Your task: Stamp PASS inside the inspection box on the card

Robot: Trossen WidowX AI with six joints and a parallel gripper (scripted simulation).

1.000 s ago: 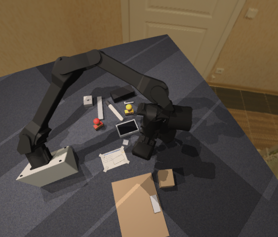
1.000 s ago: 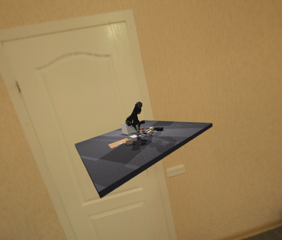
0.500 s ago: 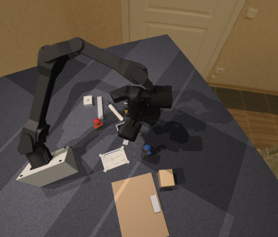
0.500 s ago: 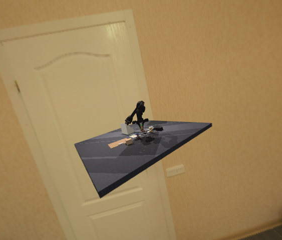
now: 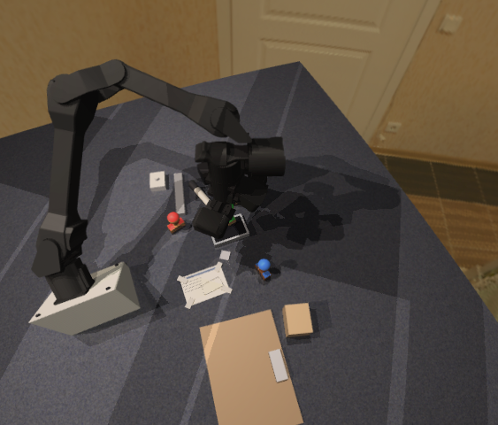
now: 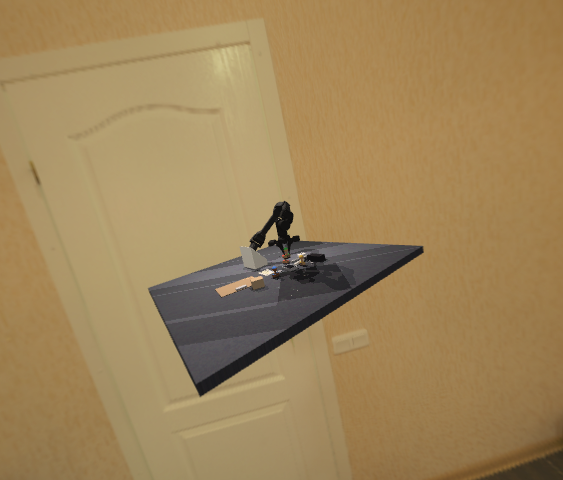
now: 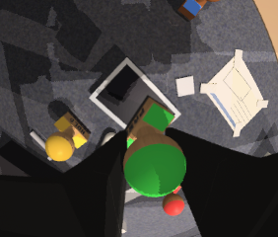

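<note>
The ink pad lies 9 cm below my gripper tip. Also, from my gripper tip: green-knobbed stamp (right at my gripper tip); then yellow stamp (8 cm to the left, 7 cm below, 3 cm ahead); then red stamp (12 cm behind, 7 cm below, 5 cm to the left).
</note>
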